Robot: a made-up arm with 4 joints.
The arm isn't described. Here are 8 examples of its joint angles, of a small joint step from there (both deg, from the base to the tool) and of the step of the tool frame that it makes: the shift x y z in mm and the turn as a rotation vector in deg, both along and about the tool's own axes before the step.
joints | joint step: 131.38 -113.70 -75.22 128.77 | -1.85 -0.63 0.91 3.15
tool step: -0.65 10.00 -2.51 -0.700 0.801 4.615
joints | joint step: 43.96 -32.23 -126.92 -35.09 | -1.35 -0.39 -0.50 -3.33
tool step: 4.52 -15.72 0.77 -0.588 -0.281 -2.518
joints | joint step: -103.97 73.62 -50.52 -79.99 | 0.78 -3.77 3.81 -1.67
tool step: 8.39 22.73 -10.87 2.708 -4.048 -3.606
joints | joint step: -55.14 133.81 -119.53 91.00 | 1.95 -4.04 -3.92 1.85
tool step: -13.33 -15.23 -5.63 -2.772 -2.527 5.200
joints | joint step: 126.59 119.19 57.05 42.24 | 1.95 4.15 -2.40 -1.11
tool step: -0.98 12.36 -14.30 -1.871 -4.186 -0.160
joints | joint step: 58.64 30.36 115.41 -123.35 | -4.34 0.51 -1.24 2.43
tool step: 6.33 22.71 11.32 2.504 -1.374 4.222
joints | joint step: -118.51 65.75 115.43 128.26 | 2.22 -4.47 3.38 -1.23
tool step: -7.44 7.83 18.94 5.326 -1.093 -0.961
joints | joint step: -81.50 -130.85 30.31 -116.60 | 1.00 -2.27 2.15 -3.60
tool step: -8.00 -3.17 11.78 -0.258 -3.345 -5.150
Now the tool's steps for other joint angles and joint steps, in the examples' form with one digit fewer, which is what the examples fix.
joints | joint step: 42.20 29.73 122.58 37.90 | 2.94 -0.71 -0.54 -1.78
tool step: 1.4 9.9 -4.8 3.30 -0.77 -2.62
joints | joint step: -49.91 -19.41 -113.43 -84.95 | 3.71 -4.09 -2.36 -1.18
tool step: -36.1 45.2 -23.7 4.72 5.46 -0.71
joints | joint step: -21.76 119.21 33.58 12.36 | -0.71 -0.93 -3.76 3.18
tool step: 8.1 20.4 6.6 4.23 0.00 2.71
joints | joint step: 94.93 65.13 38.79 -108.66 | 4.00 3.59 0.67 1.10
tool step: 8.6 -4.1 -34.4 4.59 2.45 1.56
